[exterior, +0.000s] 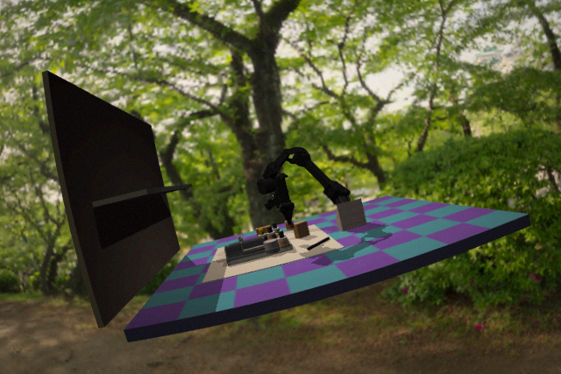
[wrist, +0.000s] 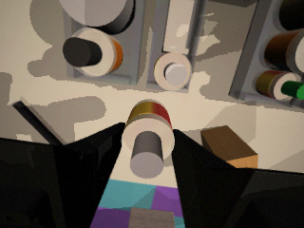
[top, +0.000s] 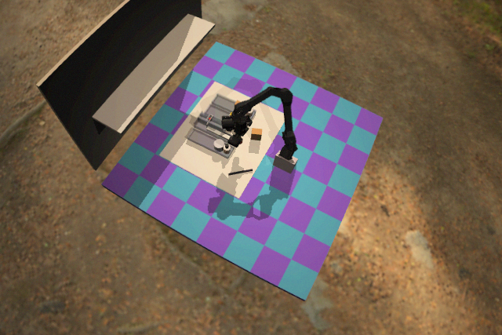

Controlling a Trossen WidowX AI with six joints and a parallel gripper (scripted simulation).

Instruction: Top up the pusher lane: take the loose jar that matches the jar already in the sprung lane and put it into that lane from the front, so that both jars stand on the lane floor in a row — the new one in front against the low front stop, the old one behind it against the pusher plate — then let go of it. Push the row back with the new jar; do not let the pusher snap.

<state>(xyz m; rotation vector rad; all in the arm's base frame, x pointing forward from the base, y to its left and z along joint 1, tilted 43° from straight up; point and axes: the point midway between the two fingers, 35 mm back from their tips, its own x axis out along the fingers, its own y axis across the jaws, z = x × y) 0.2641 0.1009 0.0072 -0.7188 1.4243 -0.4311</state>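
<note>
The orange-topped box is 12 cm to the right of my gripper tip, 6 cm below it and 4 cm behind it. From my gripper tip the other things lie so: black stick: 13 cm to the left, 10 cm behind, 9 cm below; clear-walled sprung lane: 19 cm ahead, 7 cm below, 1 cm to the right.
</note>
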